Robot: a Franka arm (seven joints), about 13 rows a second.
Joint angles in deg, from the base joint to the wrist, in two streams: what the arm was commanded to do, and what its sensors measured. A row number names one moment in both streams.
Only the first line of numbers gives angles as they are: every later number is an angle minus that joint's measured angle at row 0.
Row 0, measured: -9.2, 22.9, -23.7, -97.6, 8.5, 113.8, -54.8
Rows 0 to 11, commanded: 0.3, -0.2, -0.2, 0.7, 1.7, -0.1, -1.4; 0.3, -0.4, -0.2, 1.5, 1.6, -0.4, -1.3; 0.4, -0.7, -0.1, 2.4, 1.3, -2.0, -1.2; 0.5, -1.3, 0.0, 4.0, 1.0, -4.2, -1.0; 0.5, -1.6, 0.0, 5.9, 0.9, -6.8, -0.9; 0.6, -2.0, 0.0, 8.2, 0.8, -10.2, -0.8; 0.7, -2.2, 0.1, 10.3, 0.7, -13.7, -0.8; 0.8, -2.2, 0.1, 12.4, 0.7, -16.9, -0.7; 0.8, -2.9, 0.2, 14.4, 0.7, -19.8, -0.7; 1.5, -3.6, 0.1, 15.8, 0.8, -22.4, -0.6; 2.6, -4.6, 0.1, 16.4, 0.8, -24.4, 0.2; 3.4, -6.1, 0.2, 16.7, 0.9, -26.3, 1.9
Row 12, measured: 1.5, -3.8, 0.2, 14.2, 0.0, -20.8, -0.2
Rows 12 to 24, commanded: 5.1, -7.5, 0.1, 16.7, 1.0, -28.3, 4.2; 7.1, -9.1, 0.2, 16.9, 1.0, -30.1, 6.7; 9.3, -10.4, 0.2, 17.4, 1.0, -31.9, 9.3; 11.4, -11.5, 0.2, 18.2, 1.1, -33.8, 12.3; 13.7, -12.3, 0.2, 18.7, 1.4, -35.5, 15.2; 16.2, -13.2, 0.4, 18.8, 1.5, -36.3, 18.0; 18.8, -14.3, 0.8, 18.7, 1.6, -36.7, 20.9; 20.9, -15.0, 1.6, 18.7, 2.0, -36.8, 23.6; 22.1, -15.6, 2.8, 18.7, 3.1, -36.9, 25.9; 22.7, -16.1, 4.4, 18.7, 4.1, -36.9, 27.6; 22.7, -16.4, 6.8, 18.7, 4.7, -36.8, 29.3; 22.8, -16.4, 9.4, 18.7, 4.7, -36.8, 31.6; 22.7, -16.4, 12.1, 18.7, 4.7, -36.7, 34.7
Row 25, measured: 23.2, -15.8, 7.3, 18.4, 3.1, -35.8, 29.1
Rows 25 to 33, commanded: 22.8, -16.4, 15.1, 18.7, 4.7, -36.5, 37.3; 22.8, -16.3, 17.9, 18.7, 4.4, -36.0, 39.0; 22.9, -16.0, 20.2, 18.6, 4.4, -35.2, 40.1; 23.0, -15.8, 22.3, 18.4, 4.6, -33.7, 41.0; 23.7, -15.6, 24.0, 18.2, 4.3, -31.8, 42.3; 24.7, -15.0, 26.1, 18.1, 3.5, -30.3, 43.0; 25.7, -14.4, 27.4, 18.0, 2.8, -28.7, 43.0; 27.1, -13.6, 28.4, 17.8, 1.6, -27.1, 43.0; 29.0, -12.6, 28.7, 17.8, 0.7, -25.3, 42.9
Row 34, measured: 25.9, -14.6, 27.3, 17.8, 2.9, -29.2, 42.3
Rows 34 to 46, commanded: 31.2, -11.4, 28.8, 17.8, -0.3, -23.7, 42.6; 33.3, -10.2, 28.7, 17.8, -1.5, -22.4, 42.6; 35.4, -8.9, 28.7, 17.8, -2.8, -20.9, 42.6; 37.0, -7.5, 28.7, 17.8, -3.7, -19.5, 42.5; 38.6, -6.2, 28.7, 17.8, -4.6, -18.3, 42.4; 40.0, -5.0, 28.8, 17.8, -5.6, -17.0, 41.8; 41.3, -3.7, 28.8, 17.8, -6.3, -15.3, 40.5; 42.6, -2.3, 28.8, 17.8, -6.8, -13.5, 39.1; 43.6, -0.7, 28.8, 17.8, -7.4, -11.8, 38.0; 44.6, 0.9, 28.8, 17.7, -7.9, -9.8, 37.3; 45.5, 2.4, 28.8, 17.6, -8.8, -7.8, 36.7; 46.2, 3.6, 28.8, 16.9, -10.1, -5.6, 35.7; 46.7, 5.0, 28.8, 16.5, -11.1, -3.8, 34.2
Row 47, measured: 45.4, 1.7, 28.9, 16.7, -8.1, -8.2, 37.5
